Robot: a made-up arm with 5 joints.
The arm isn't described. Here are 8 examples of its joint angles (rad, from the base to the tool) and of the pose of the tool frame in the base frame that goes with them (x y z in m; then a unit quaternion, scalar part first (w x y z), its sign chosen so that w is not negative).
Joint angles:
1: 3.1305 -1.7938 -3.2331 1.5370 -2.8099
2: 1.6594 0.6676 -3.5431 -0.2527 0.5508
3: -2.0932 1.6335 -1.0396 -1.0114 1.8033
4: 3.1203 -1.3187 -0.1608 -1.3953 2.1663
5: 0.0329 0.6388 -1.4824 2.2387 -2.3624
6: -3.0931 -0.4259 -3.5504 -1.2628 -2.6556
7: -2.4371 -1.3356 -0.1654 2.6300 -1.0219
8: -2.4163 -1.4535 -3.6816 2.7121 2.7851
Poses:
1: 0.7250 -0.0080 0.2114 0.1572 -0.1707 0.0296 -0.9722
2: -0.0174 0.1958 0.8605 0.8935 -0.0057 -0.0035 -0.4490
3: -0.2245 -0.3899 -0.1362 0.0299 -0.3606 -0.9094 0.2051
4: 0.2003 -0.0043 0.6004 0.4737 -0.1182 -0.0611 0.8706
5: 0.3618 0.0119 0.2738 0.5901 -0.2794 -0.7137 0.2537
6: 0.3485 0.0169 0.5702 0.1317 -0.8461 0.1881 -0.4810
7: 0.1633 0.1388 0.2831 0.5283 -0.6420 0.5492 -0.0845
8: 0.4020 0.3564 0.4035 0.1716 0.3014 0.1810 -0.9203
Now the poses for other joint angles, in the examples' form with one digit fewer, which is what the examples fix.
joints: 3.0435 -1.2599 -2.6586 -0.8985 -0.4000
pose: 0.649 -0.064 0.430 0.649 -0.112 0.735 -0.165
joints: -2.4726 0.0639 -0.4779 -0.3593 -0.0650
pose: -0.313 -0.248 0.422 0.360 0.332 -0.865 0.112
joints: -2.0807 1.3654 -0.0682 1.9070 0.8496
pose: -0.047 -0.083 0.293 0.577 0.003 -0.031 0.816
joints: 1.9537 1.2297 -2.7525 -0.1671 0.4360
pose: -0.270 0.672 0.468 0.696 -0.482 -0.457 -0.275
